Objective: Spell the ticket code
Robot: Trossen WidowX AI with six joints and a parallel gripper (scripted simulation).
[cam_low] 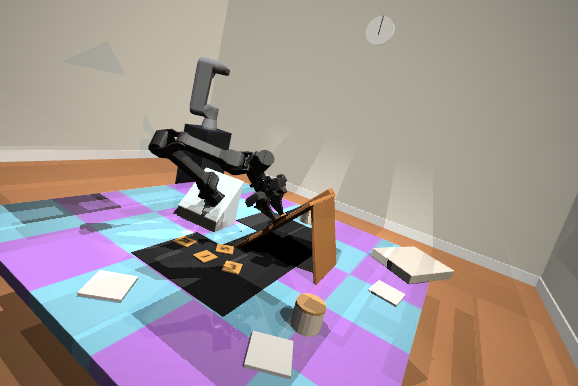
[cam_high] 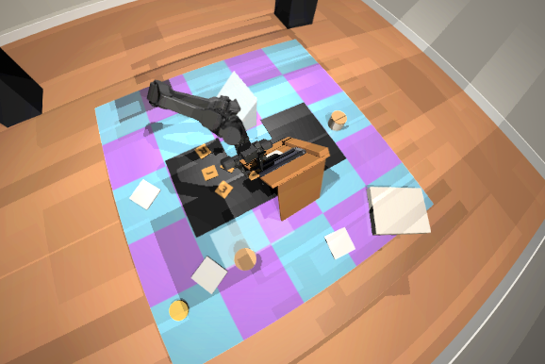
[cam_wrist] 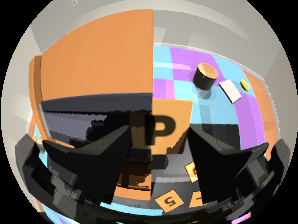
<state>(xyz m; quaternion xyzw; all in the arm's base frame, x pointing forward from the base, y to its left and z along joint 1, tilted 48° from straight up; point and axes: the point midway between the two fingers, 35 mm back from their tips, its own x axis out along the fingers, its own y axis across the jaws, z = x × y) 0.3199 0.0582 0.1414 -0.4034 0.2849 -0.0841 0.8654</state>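
Now: the white ticket 70 mm behind my gripper tip, 120 mm to the left of it and 80 mm below it. From my gripper tip the other things lie so: black mat (160 mm behind, 70 mm to the left, 170 mm below); letter tile (150 mm behind, 150 mm to the right, 170 mm below); orange letter tile marked p (right at my gripper tip).
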